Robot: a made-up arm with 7 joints.
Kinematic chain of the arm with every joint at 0, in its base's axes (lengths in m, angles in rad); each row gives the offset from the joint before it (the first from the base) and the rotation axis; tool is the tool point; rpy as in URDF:
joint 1: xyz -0.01 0 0.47 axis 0.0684 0.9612 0.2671
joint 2: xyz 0.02 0.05 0 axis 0.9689 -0.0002 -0.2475
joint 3: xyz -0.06 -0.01 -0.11 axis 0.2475 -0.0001 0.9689
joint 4: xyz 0.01 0.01 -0.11 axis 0.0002 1 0
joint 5: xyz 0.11 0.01 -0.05 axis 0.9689 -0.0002 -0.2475
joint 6: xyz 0.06 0.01 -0.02 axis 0.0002 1 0
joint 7: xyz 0.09 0 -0.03 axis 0.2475 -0.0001 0.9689
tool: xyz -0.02 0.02 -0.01 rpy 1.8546 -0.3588 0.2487
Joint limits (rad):
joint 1: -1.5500..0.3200
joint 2: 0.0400..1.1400
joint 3: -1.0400..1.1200
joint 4: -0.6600..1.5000
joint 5: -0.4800..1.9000
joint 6: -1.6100..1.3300
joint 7: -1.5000..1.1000
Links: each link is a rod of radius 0.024 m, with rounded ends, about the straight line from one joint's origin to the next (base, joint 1, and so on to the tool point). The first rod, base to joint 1, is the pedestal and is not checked.
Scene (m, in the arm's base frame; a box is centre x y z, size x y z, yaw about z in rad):
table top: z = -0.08
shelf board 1: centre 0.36 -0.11 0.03 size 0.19 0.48 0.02 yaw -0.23
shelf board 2: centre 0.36 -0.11 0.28 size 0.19 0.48 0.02 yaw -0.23
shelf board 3: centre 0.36 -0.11 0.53 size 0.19 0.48 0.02 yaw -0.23
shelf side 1: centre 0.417 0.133 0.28 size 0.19 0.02 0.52 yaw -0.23
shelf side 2: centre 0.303 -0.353 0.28 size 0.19 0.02 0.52 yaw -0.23
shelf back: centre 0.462 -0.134 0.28 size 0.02 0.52 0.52 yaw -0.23
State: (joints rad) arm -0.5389 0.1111 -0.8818 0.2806 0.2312 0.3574 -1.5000
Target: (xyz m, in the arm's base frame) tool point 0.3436 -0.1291 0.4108
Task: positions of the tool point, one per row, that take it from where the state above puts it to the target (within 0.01 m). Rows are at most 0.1 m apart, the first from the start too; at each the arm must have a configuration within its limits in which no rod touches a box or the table.
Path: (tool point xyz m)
1: 0.2234 -0.1245 0.1412
2: 0.1527 -0.1108 0.1504
3: 0.1945 -0.1187 0.2402
4: 0.2025 -0.1110 0.3326
5: 0.1789 -0.0905 0.4108
6: 0.2409 -0.1081 0.4094
7: 0.2971 -0.1203 0.4097
8: 0.3436 -0.1291 0.4108

